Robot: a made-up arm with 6 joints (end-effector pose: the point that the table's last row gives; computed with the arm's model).
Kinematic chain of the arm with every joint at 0, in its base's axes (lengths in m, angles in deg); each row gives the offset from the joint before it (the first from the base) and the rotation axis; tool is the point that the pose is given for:
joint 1: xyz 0 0 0.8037 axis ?
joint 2: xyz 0.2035 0 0 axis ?
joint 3: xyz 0 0 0.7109 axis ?
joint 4: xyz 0 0 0.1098 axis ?
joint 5: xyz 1.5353 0 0 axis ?
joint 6: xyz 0.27 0 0 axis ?
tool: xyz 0 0 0
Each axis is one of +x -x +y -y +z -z.
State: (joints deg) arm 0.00 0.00 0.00 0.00 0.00 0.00
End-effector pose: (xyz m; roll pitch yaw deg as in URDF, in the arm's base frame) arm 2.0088 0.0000 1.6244 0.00 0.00 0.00
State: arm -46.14 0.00 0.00 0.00 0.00 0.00
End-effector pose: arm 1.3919 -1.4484 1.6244 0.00 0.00 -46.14
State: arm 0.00 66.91 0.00 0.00 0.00 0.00
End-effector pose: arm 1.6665 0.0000 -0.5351 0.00 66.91 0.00
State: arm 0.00 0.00 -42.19 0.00 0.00 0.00
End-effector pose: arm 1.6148 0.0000 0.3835 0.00 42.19 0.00
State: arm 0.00 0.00 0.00 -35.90 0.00 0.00
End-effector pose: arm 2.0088 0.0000 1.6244 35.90 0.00 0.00
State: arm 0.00 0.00 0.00 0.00 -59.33 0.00
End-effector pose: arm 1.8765 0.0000 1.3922 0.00 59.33 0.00
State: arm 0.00 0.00 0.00 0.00 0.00 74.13
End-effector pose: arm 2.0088 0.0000 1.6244 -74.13 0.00 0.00
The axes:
joint 1: +z
joint 2: +y
joint 3: -y
joint 4: -x
joint 5: -y
joint 6: -x

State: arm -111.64 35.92 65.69 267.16 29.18 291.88
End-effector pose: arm -0.8991 -1.9096 2.3484 176.00 -24.36 -143.95
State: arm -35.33 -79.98 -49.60 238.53 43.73 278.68
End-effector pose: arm 0.7156 -0.7024 1.8132 -146.15 -3.10 -71.52
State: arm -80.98 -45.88 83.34 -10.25 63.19 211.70
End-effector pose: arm -0.2969 1.5966 2.3630 -25.10 11.88 108.36
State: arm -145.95 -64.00 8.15 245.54 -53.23 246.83
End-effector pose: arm 0.1973 -0.1043 2.7917 135.29 -42.18 -45.67
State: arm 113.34 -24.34 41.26 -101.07 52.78 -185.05
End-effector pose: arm -0.0241 0.5884 3.0266 -22.62 -29.19 49.81
